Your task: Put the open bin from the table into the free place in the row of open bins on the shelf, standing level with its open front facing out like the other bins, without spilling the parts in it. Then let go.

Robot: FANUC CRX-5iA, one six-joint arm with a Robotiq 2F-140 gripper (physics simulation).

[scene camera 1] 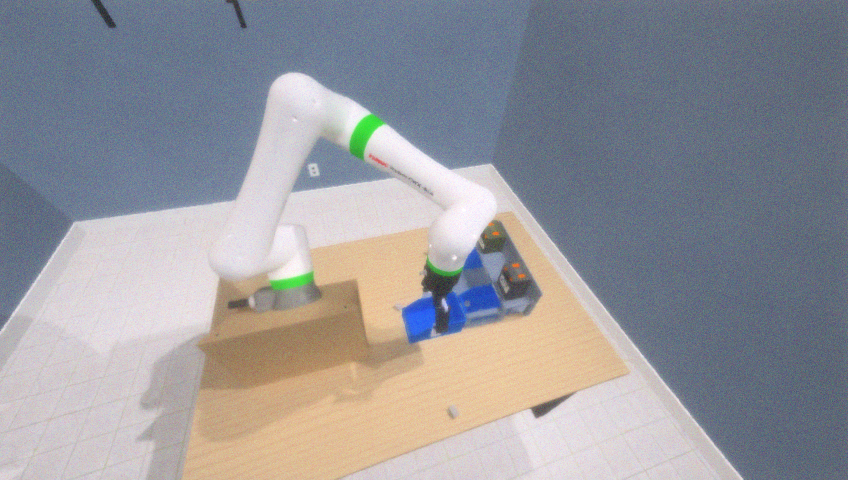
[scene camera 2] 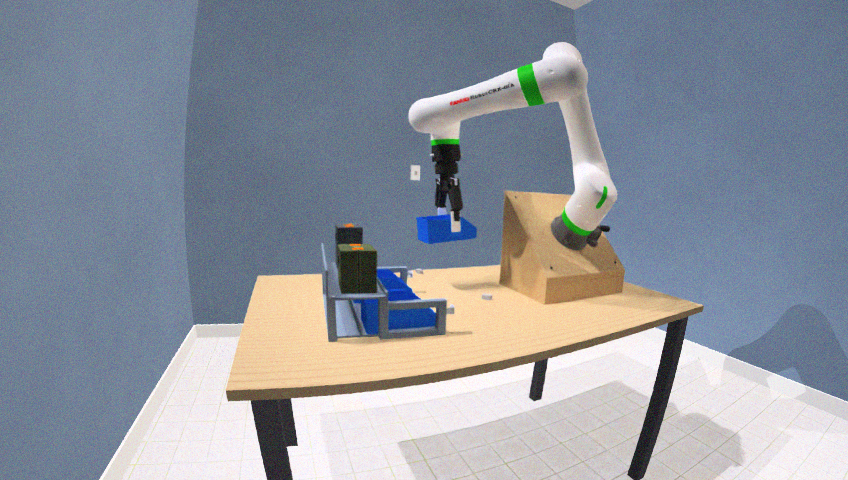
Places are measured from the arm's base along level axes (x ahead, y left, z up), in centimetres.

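Pixels of known places: gripper, between the fingertips: (scene camera 1: 429,319) (scene camera 2: 449,229); arm's base, origin of its link: (scene camera 1: 297,301) (scene camera 2: 568,234).
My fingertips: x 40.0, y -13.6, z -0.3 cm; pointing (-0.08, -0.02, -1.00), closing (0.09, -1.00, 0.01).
Ahead of a thing's pixels: the offset from my fingertips to its middle. "*": to the spot under its first point. Level surfaces: height alone.
A blue open bin {* dx -2.7, dy +1.0, dz -2.4 cm} (scene camera 1: 420,321) (scene camera 2: 436,230) hangs in the air above the table {dz -19.7 cm} (scene camera 1: 380,425) (scene camera 2: 511,327), looking about level, with its low front towards the robot base. My gripper (scene camera 1: 441,321) (scene camera 2: 448,218) points down and is shut on this bin across its sides. Any parts inside cannot be made out. The grey shelf (scene camera 1: 534,300) (scene camera 2: 383,318) stands on the table. It holds a near blue bin (scene camera 1: 480,299) (scene camera 2: 410,319) and a far blue bin {* dx +26.4, dy +29.7, dz -12.7 cm} (scene camera 1: 473,259). Bare shelf shows between them in scene camera 1. The held bin is higher than the shelf bins and on their robot-base side.
Two dark boxes with orange marks, one nearer (scene camera 1: 514,280) (scene camera 2: 357,268) and one farther (scene camera 1: 492,236) (scene camera 2: 349,235), stand on the shelf's raised rear part. A wooden stand (scene camera 1: 285,350) (scene camera 2: 583,286) carries the arm. Small grey pieces (scene camera 1: 453,411) (scene camera 2: 486,296) lie on the table.
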